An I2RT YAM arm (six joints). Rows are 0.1 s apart.
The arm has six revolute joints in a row. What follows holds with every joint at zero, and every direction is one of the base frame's.
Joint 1 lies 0.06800 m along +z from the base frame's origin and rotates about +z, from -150.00 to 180.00 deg.
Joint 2 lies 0.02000 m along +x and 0.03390 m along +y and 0.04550 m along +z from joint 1 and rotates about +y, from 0.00 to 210.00 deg.
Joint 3 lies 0.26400 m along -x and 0.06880 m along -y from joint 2 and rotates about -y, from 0.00 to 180.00 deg.
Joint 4 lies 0.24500 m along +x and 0.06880 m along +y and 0.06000 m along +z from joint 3 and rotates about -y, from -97.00 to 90.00 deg.
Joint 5 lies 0.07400 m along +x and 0.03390 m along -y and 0.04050 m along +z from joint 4 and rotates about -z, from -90.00 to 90.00 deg.
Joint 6 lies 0.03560 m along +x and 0.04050 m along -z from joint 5 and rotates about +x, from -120.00 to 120.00 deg.
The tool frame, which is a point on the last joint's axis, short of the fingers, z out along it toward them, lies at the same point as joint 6; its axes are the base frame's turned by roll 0.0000, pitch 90.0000 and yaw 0.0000 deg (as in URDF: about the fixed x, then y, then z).
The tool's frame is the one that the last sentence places.
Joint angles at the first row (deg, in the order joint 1, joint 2, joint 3, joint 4, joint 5, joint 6):
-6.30 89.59 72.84 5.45 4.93 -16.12
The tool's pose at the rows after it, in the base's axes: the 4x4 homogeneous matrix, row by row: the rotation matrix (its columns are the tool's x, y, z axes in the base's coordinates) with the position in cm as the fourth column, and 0 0 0 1 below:
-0.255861 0.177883 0.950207 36.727; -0.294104 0.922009 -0.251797 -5.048; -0.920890 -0.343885 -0.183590 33.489; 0 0 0 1
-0.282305 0.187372 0.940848 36.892; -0.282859 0.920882 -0.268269 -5.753; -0.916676 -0.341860 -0.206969 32.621; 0 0 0 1
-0.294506 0.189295 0.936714 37.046; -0.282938 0.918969 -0.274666 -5.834; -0.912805 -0.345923 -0.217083 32.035; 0 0 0 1
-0.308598 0.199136 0.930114 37.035; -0.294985 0.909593 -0.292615 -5.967; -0.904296 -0.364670 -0.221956 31.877; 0 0 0 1
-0.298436 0.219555 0.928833 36.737; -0.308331 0.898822 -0.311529 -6.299; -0.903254 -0.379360 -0.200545 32.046; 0 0 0 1
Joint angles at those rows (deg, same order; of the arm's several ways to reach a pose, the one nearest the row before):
-7.10 88.27 69.45 8.15 7.61 -19.05
-8.14 89.10 68.86 8.18 7.60 -18.83
-8.20 89.64 68.32 8.66 7.95 -18.98
-8.31 89.74 68.19 8.57 8.92 -19.91
-8.82 89.14 67.44 9.96 9.52 -20.82

